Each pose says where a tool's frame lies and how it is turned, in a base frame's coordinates. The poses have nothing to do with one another.
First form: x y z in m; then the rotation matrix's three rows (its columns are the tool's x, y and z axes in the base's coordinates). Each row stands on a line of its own.
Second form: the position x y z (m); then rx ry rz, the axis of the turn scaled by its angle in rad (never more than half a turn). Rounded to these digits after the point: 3 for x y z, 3 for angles.
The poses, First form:
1:
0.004, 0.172, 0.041
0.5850, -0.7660, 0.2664
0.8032, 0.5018, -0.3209
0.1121, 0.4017, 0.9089
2:
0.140, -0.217, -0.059
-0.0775, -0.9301, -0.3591
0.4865, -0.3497, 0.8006
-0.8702, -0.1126, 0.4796
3:
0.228, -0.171, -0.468
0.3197, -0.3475, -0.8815
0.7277, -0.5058, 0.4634
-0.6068, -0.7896, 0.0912
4:
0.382, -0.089, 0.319
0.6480, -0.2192, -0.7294
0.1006, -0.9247, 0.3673
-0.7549, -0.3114, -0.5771
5:
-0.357, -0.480, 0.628
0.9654, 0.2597, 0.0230
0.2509, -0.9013, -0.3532
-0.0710, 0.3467, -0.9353
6:
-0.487, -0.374, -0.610
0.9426, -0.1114, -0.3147
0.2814, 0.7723, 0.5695
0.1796, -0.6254, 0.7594
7:
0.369, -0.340, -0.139
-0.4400, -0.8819, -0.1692
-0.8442, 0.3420, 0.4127
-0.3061, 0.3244, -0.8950
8:
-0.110, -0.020, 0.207
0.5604, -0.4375, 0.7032
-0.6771, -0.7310, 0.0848
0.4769, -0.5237, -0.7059
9:
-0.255, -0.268, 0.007
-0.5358, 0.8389, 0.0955
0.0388, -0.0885, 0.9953
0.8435, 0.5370, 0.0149
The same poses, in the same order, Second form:
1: 0.004, 0.172, 0.041, 0.437, 0.093, 0.950
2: 0.140, -0.217, -0.059, -1.070, 0.599, 1.660
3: 0.228, -0.171, -0.468, -1.610, -0.353, 1.381
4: 0.382, -0.089, 0.319, -2.492, 0.094, 1.175
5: -0.357, -0.480, 0.628, 2.756, 0.370, -0.035
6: -0.487, -0.374, -0.610, -0.656, -0.271, 0.216
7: 0.369, -0.340, -0.139, -1.614, 2.504, 0.689
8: -0.110, -0.020, 0.207, -2.452, 0.912, -0.965
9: -0.255, -0.268, 0.007, -0.967, -1.579, -1.689
